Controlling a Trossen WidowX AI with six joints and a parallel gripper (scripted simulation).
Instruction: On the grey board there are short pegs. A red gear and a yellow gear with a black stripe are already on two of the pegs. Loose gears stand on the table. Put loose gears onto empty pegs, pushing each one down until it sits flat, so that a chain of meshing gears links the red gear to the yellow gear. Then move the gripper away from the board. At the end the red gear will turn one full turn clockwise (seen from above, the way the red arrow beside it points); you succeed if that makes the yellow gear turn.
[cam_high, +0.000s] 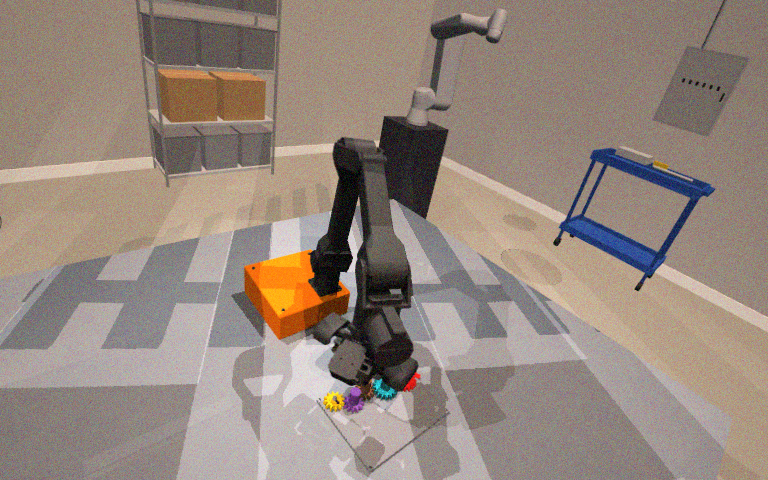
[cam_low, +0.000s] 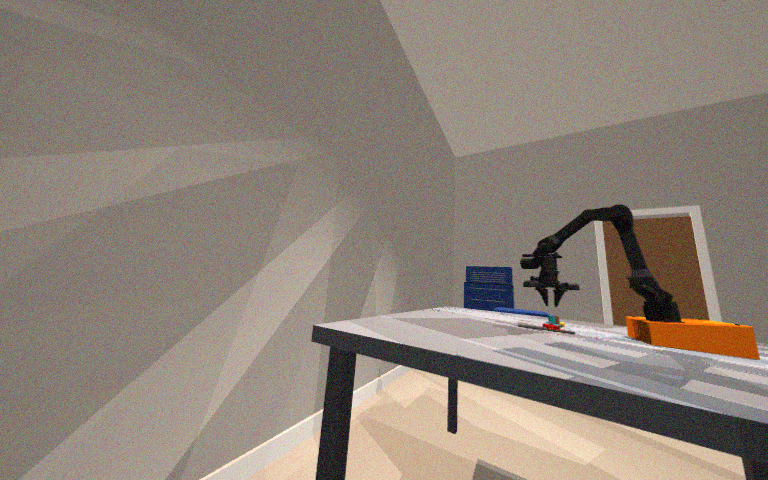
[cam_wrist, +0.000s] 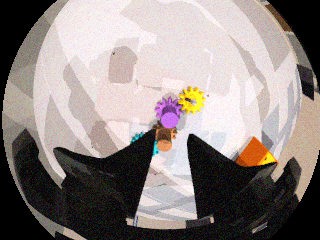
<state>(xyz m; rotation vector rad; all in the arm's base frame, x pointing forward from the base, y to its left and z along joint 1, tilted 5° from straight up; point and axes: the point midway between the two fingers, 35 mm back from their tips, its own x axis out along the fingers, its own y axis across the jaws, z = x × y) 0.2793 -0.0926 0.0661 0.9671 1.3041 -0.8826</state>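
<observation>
Now: the purple gear 60 mm below my gripper tip. The rest, counted from my gripper tip: teal gear (80 mm to the left, 60 mm below); yellow gear (60 mm below, 30 mm to the right, 20 mm behind); brown gear (60 mm below, 40 mm to the left, 10 mm behind).
</observation>
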